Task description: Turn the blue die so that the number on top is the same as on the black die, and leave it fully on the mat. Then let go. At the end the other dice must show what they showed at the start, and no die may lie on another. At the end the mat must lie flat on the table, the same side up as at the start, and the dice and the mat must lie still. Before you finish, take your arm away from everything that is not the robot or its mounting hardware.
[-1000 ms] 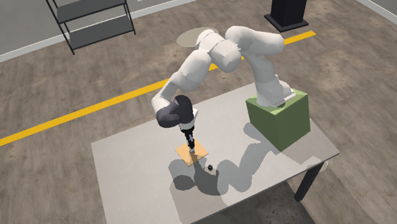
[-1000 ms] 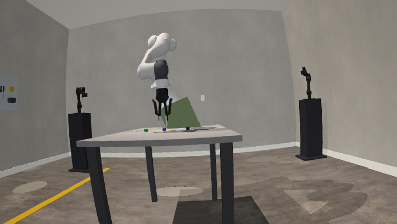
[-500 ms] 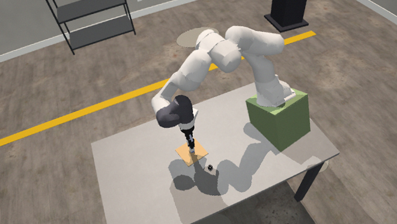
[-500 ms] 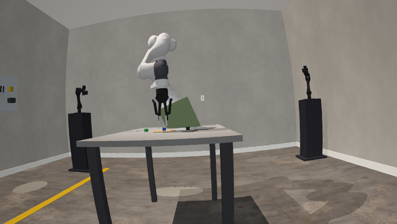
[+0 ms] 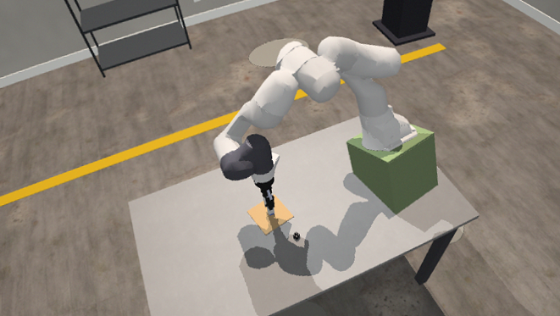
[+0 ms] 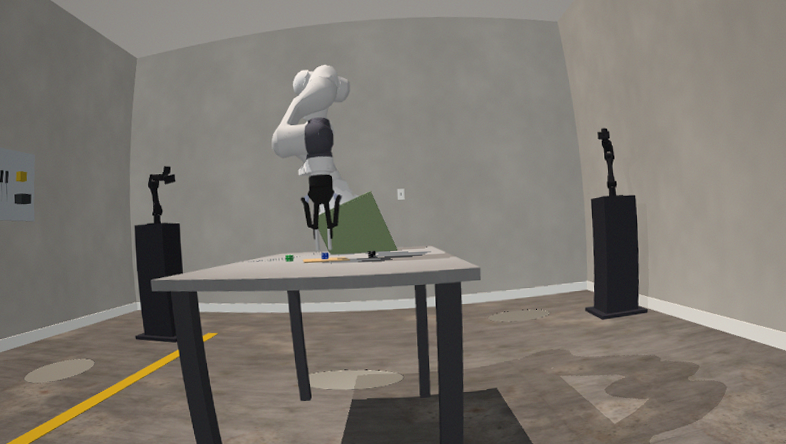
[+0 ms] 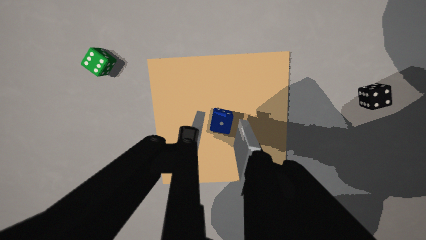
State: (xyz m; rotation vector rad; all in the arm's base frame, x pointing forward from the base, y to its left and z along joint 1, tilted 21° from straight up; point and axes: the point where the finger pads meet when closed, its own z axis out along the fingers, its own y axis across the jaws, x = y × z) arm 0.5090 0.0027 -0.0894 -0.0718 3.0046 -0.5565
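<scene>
My gripper is now 50 mm above the blue die. Round my hand: green die 30 mm behind, 130 mm to the right, 60 mm below; mat 60 mm below; black die 60 mm behind, 140 mm to the left, 60 mm below.
</scene>
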